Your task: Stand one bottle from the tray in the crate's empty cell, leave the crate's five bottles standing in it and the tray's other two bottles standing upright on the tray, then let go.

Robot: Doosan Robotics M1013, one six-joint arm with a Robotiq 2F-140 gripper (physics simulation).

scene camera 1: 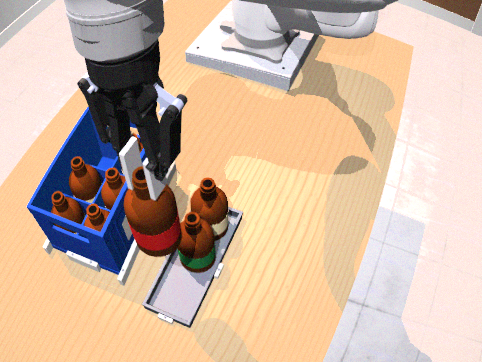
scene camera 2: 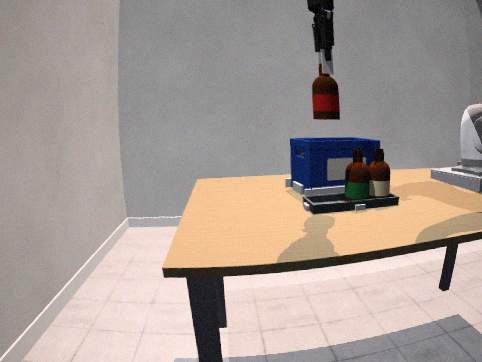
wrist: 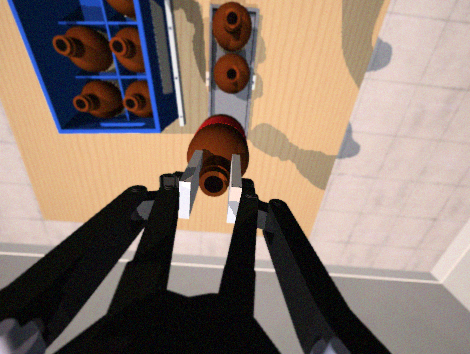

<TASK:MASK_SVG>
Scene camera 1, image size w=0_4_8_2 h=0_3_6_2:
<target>my gripper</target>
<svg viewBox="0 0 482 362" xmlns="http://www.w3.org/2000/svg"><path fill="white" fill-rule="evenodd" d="M159 38L147 49L127 58L113 61L95 61L84 58L87 73L77 82L88 104L100 140L105 144L108 142L112 144L112 148L116 151L118 160L122 165L127 187L131 190L134 189L132 173L136 168L142 166L137 138L131 137L134 132L131 133L130 121L136 125L147 157L143 162L144 173L150 197L155 201L167 184L166 174L168 169L181 152L182 109L188 101L187 97L183 94L178 94L175 98L164 90L164 84L159 76Z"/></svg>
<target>cream-label bottle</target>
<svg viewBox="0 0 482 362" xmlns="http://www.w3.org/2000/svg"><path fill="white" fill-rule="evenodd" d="M204 178L200 183L200 187L191 196L190 209L191 212L196 212L201 219L211 225L215 241L223 238L228 231L228 199L224 191L216 186L212 178Z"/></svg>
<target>green-label bottle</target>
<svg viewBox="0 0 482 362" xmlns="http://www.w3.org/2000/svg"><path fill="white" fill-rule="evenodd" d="M189 212L185 215L184 221L180 223L182 240L177 250L180 262L185 269L193 273L202 273L209 270L216 260L214 231L211 225L201 219L196 212Z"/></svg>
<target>red-label bottle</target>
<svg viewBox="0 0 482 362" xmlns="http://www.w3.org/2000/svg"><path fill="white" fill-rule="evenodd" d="M140 166L132 173L134 189L128 189L125 194L124 211L138 248L149 256L164 257L173 253L179 247L182 240L176 198L172 189L166 184L157 200L151 199L144 168Z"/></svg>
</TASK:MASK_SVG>
